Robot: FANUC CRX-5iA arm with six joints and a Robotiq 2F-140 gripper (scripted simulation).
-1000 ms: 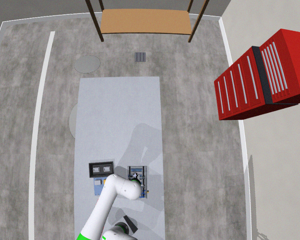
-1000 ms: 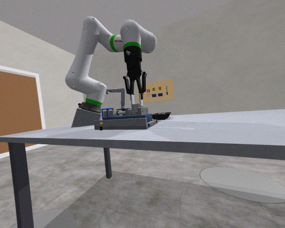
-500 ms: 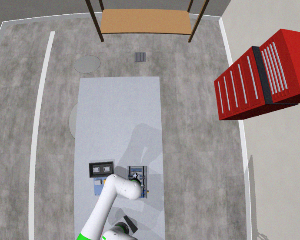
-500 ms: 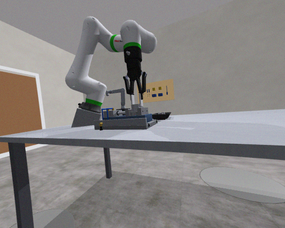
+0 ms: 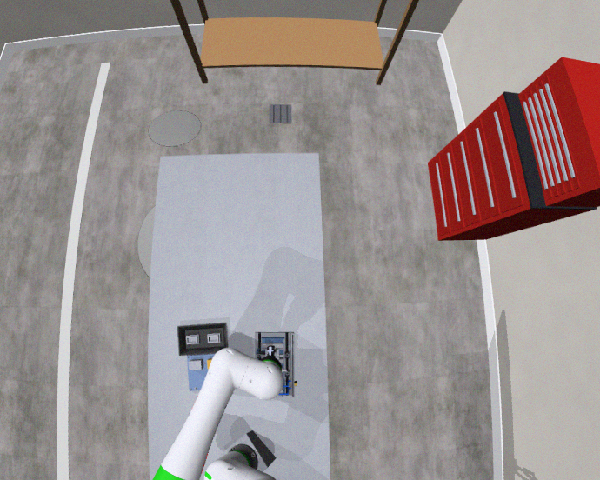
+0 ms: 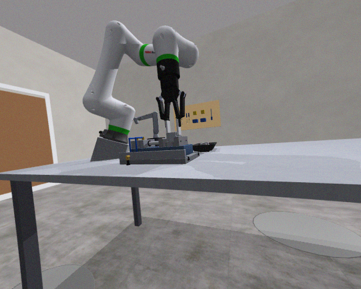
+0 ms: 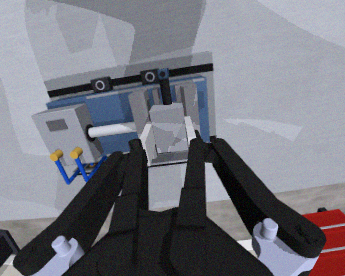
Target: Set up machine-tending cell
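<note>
Now: the black work stop rod 5 cm to the left of my hand, 5 cm below it and 1 cm behind it. Round my hand: blue infeed plate: 29 cm to the left, 18 cm behind, 13 cm below; then hose-end block: 16 cm behind, 6 cm below, 3 cm to the right; then brass blank: 26 cm to the left, 12 cm behind, 11 cm below.
</note>
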